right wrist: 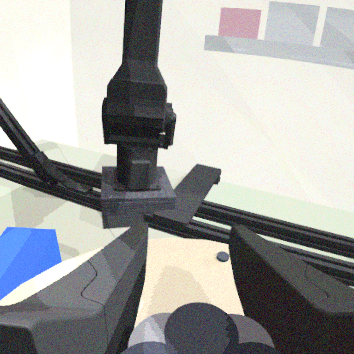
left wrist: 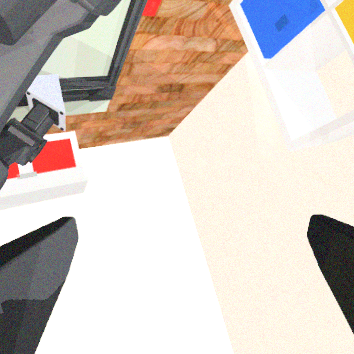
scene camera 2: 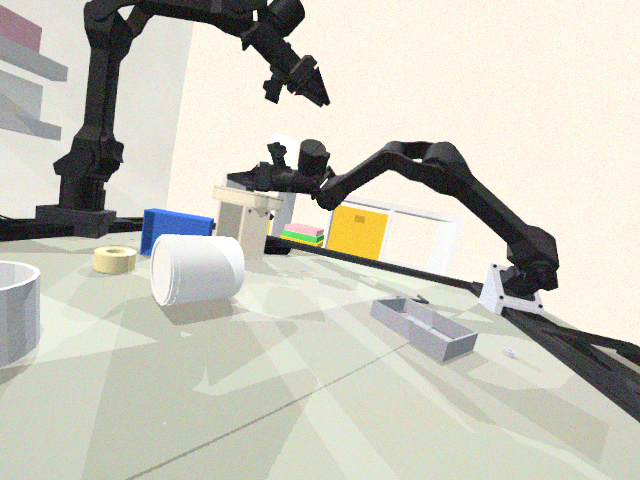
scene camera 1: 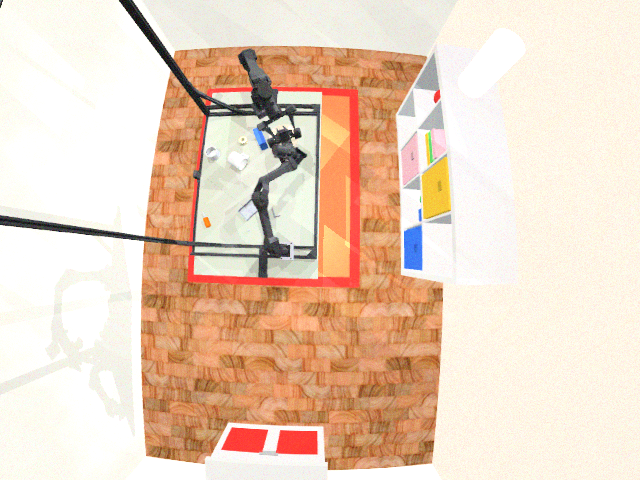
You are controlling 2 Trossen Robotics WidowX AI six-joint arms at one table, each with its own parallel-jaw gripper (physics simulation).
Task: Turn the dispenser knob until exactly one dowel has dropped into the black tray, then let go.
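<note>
The beige dispenser stands at the back in scene camera 2. In the right wrist view its dark lobed knob lies between the right fingers. My right gripper is shut on the knob above the dispenser top. The black tray is at the dispenser's foot, partly hidden by the arm in scene camera 1; its inside cannot be seen, and no dowel can be made out. My left gripper is open and empty, raised above the right arm.
A blue box stands beside the dispenser. A tape roll, a white cylinder on its side and a white cup are nearby. A grey tray lies near the right arm's base.
</note>
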